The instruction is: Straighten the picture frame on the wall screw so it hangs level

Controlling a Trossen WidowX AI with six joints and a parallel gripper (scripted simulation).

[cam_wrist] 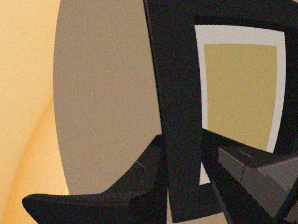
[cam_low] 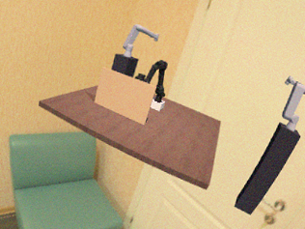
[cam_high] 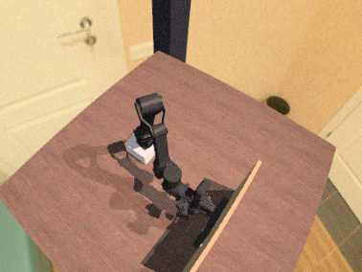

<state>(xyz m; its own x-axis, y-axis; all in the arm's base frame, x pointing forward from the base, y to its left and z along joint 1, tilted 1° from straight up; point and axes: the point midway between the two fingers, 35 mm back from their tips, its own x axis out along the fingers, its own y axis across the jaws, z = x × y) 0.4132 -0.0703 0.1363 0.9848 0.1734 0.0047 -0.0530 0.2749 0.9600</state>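
The picture frame is 1 cm ahead of my gripper tip, 2 cm to the right of it and 5 cm below it. From my gripper tip the other things lie so: wall panel: 2 cm ahead, 2 cm to the right, 6 cm below.
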